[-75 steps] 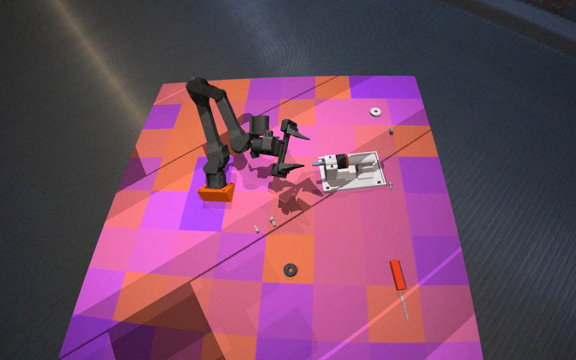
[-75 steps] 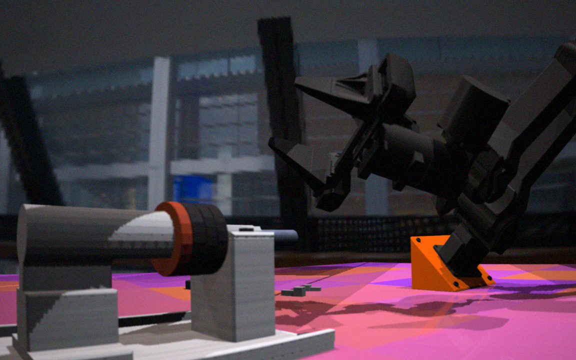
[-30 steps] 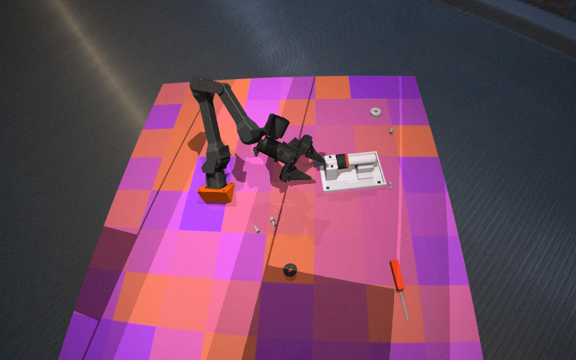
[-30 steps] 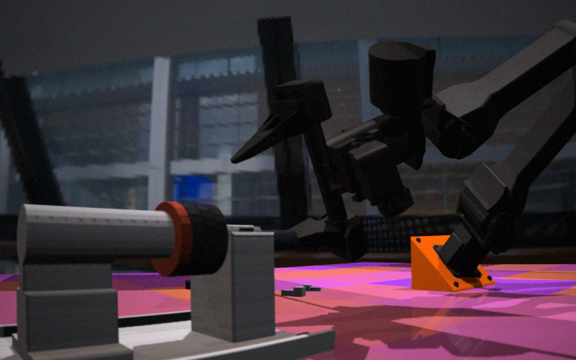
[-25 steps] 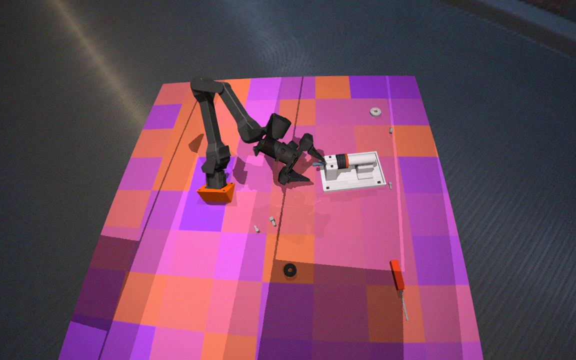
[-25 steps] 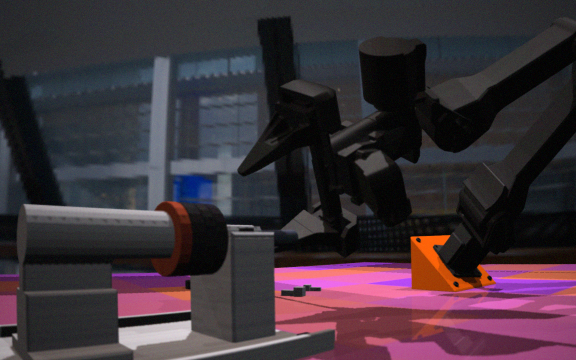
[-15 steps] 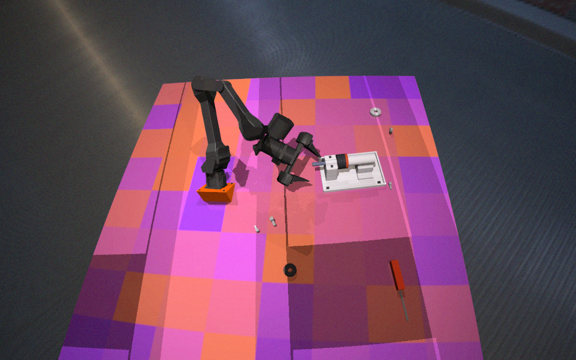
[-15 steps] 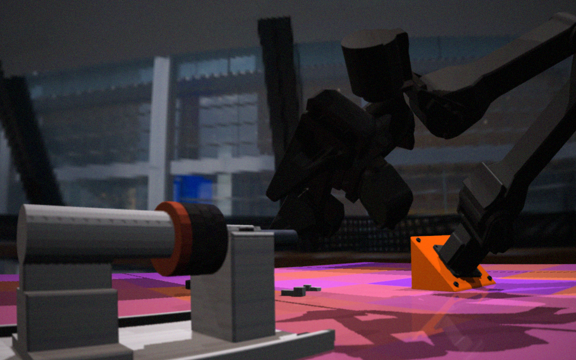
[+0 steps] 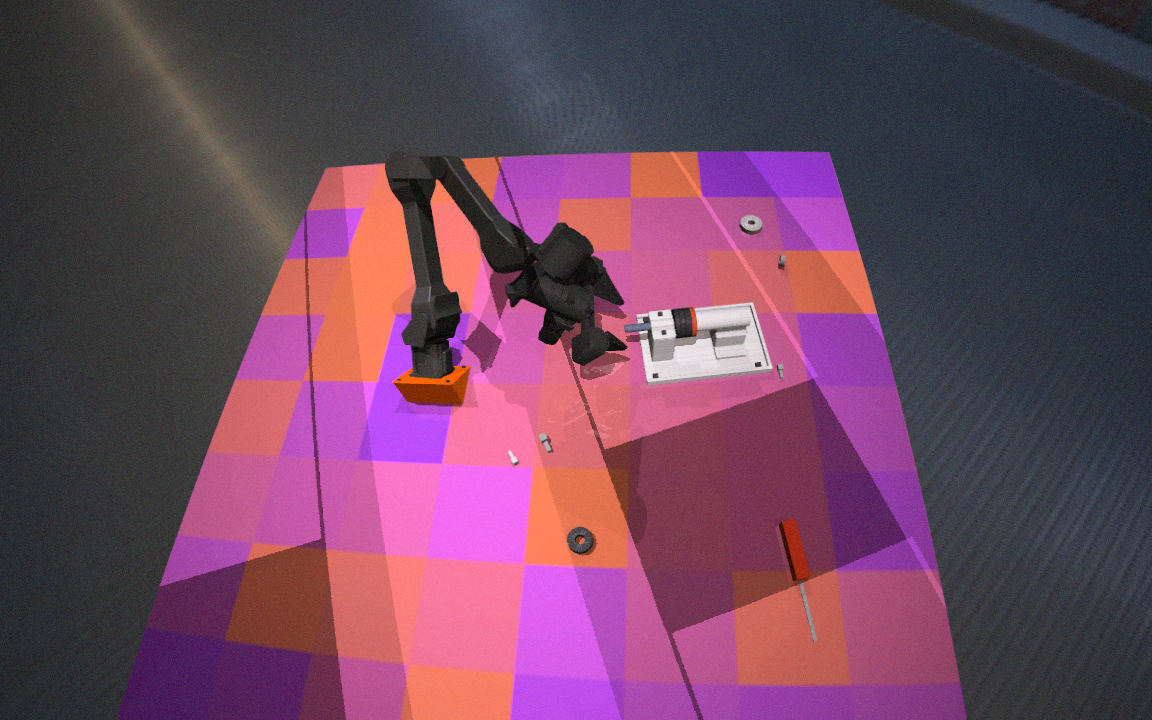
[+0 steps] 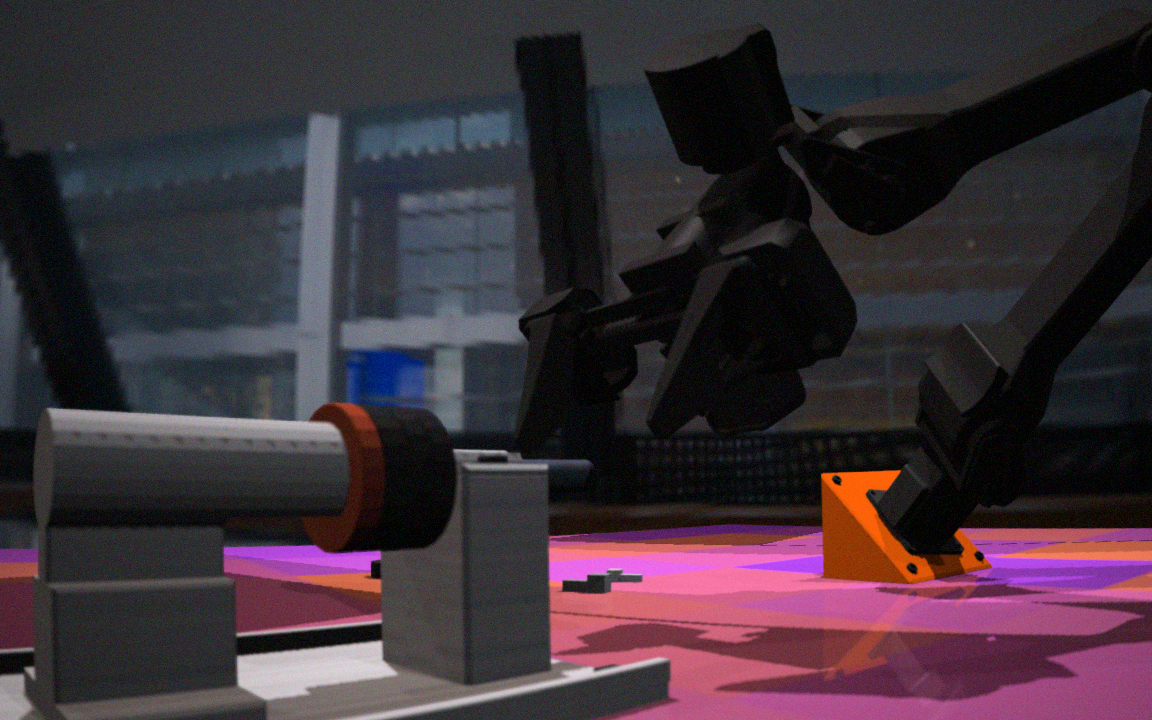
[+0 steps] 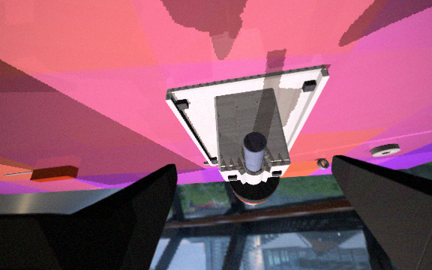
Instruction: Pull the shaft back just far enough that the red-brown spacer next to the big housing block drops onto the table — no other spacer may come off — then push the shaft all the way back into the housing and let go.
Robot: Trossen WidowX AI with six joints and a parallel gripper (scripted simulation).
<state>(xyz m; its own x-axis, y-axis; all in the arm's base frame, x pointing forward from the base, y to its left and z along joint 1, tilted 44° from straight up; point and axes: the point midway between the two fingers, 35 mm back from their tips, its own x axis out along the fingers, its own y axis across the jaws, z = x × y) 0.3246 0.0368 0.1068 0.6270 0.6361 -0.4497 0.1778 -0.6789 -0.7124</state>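
Now: gripper tip 70 mm short of the blue-grey shaft, 20 mm to the right of it and 20 mm above it. From my gripper tip the other things lie so: red-brown spacer (120 mm ahead, 30 mm to the left, 20 mm below); then black spacer (110 mm ahead, 30 mm to the left, 20 mm below); then grey washer (360 mm to the left, 230 mm ahead, 90 mm below).
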